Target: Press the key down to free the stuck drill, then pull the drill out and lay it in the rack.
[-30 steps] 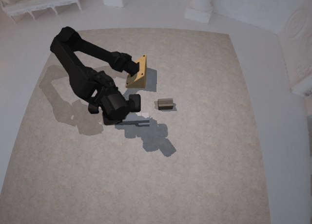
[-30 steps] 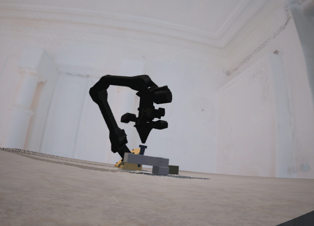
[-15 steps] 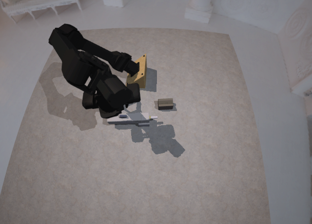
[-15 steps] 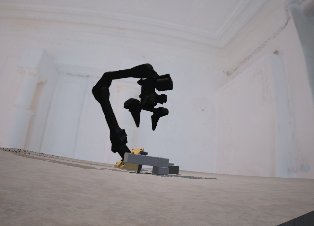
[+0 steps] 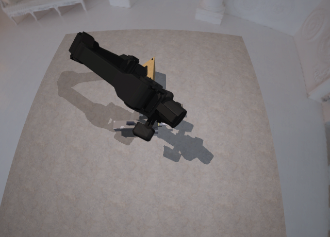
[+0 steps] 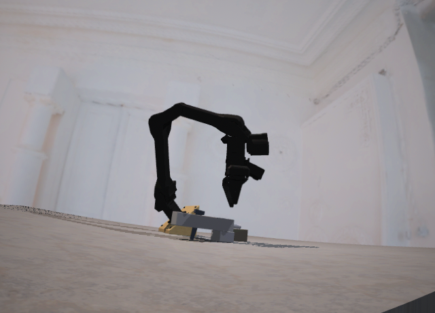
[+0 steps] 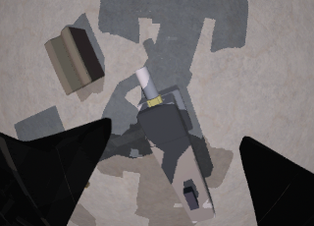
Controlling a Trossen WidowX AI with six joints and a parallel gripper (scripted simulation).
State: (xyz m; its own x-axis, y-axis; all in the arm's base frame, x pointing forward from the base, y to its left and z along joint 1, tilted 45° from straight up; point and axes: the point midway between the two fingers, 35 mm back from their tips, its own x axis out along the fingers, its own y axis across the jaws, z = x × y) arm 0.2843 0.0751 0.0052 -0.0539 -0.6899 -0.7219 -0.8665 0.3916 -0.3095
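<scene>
The drill lies 20 mm behind my gripper tip, 20 mm to the right of it and 60 mm below it. From my gripper tip the other things lie so: rack: 90 mm behind, 90 mm to the left, 90 mm below; then blue key: 20 mm behind, 100 mm to the right, 60 mm below; then grey block: 20 mm behind, 80 mm to the right, 70 mm below.
</scene>
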